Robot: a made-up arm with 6 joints. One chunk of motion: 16 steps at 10 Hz.
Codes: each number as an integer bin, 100 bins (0 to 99) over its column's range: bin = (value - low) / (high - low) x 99, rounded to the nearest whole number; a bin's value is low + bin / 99 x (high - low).
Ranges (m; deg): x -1.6..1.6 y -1.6..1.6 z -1.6..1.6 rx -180..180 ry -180..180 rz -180..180
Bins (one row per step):
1: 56 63 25 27 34 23
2: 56 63 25 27 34 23
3: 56 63 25 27 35 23
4: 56 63 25 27 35 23
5: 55 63 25 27 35 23
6: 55 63 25 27 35 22
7: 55 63 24 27 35 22
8: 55 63 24 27 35 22
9: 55 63 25 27 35 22
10: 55 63 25 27 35 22
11: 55 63 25 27 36 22
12: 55 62 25 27 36 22
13: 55 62 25 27 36 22
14: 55 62 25 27 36 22
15: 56 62 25 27 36 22
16: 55 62 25 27 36 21
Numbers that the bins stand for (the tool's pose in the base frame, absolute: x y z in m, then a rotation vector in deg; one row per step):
1: 0.2101 0.4364 -0.7919 -81.82 -56.36 -96.36
2: 0.2101 0.4364 -0.7919 -81.82 -56.36 -96.36
3: 0.2101 0.4364 -0.7919 -81.82 -52.73 -96.36
4: 0.2101 0.4364 -0.7919 -81.82 -52.73 -96.36
5: 0.1778 0.4364 -0.7919 -81.82 -52.73 -96.36
6: 0.1778 0.4364 -0.7919 -81.82 -52.73 -100.00
7: 0.1778 0.4364 -0.8242 -81.82 -52.73 -100.00
8: 0.1778 0.4364 -0.8242 -81.82 -52.73 -100.00
9: 0.1778 0.4364 -0.7919 -81.82 -52.73 -100.00
10: 0.1778 0.4364 -0.7919 -81.82 -52.73 -100.00
11: 0.1778 0.4364 -0.7919 -81.82 -49.09 -100.00
12: 0.1778 0.4040 -0.7919 -81.82 -49.09 -100.00
13: 0.1778 0.4040 -0.7919 -81.82 -49.09 -100.00
14: 0.1778 0.4040 -0.7919 -81.82 -49.09 -100.00
15: 0.2101 0.4040 -0.7919 -81.82 -49.09 -100.00
16: 0.1778 0.4040 -0.7919 -81.82 -49.09 -103.64

